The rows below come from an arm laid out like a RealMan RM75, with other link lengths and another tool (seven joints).
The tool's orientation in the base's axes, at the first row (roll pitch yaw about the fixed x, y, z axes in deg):
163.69, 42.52, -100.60
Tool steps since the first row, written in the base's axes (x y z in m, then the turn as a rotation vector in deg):
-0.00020, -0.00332, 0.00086, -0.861, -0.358, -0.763
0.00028, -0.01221, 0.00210, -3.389, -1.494, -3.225
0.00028, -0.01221, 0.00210, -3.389, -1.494, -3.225
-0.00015, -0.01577, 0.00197, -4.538, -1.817, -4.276
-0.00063, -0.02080, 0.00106, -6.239, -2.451, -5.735
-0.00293, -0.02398, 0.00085, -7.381, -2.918, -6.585
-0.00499, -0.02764, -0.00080, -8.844, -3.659, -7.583
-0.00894, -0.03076, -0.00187, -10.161, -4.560, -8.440
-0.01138, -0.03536, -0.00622, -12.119, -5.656, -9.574
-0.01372, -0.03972, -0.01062, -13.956, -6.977, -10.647
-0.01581, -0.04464, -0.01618, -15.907, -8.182, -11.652
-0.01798, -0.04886, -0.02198, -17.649, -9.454, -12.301
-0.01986, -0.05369, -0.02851, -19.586, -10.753, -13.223
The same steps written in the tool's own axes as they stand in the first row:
0.00185, 0.00041, -0.00287, 0.892, 0.688, 0.428
0.00739, 0.00028, -0.00994, 3.721, 2.663, 1.783
0.00739, 0.00028, -0.00994, 3.721, 2.663, 1.783
0.01011, 0.00071, -0.01224, 4.822, 3.573, 2.484
0.01444, 0.00104, -0.01499, 6.498, 4.941, 3.345
0.01720, 0.00328, -0.01667, 7.565, 5.887, 3.804
0.02124, 0.00499, -0.01770, 8.975, 7.119, 4.228
0.02476, 0.00867, -0.01848, 10.385, 8.239, 4.420
0.03136, 0.01020, -0.01819, 12.211, 9.931, 4.773
0.03781, 0.01162, -0.01771, 14.142, 11.519, 4.910
0.04542, 0.01256, -0.01684, 15.959, 13.232, 5.096
0.05269, 0.01353, -0.01531, 17.556, 14.814, 4.951
0.06086, 0.01407, -0.01373, 19.382, 16.532, 5.012

